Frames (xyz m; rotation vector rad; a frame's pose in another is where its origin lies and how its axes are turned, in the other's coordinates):
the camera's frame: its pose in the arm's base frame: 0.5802 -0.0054 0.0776 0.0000 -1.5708 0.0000
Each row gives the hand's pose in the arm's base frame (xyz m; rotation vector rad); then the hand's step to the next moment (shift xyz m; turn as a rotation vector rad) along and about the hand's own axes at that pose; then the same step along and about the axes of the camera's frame.
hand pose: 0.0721 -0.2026 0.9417 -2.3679 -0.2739 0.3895
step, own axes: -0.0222 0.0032 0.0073 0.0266 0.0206 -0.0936
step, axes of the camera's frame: -0.0028 -0.0045 0.0230 0.0463 -0.0649 -0.0595
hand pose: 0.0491 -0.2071 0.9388 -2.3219 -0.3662 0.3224
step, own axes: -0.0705 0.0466 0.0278 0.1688 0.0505 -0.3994
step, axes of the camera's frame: -0.0439 -0.0386 0.0670 0.2177 -0.2319 -0.2990
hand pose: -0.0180 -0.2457 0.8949 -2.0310 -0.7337 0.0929
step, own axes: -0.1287 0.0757 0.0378 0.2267 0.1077 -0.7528
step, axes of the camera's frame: -0.1099 -0.0684 0.0834 0.3802 -0.4904 -0.4946
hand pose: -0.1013 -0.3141 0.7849 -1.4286 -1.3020 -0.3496
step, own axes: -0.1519 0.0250 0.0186 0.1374 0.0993 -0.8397
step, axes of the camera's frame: -0.1392 -0.0552 0.0402 0.3434 -0.6098 -0.4941
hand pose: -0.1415 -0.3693 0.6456 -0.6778 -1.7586 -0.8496
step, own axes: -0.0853 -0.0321 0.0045 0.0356 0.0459 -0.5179
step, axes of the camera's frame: -0.0891 -0.0197 0.0002 0.1618 -0.3876 -0.3085
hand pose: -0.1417 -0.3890 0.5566 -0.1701 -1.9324 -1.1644
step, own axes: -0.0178 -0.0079 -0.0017 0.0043 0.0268 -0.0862
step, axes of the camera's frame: -0.0177 -0.0005 -0.0082 0.0384 -0.0534 -0.0620
